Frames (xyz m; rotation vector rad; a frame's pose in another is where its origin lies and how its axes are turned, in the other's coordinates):
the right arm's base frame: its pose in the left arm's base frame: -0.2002 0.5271 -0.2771 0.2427 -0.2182 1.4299
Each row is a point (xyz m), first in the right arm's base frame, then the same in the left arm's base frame.
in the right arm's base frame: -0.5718 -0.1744 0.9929
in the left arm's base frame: -0.1041 -0.3288 0.4984
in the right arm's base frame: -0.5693 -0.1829 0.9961
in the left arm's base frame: -0.0953 -0.3284 0.5019
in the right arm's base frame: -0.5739 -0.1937 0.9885
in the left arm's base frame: -0.0852 -0.3319 0.4930
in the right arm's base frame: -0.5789 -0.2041 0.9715
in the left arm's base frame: -0.0755 -0.3329 0.4749
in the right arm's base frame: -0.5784 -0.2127 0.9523
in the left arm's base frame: -0.0668 -0.3278 0.4564
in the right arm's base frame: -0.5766 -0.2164 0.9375
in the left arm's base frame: -0.0629 -0.3222 0.4426
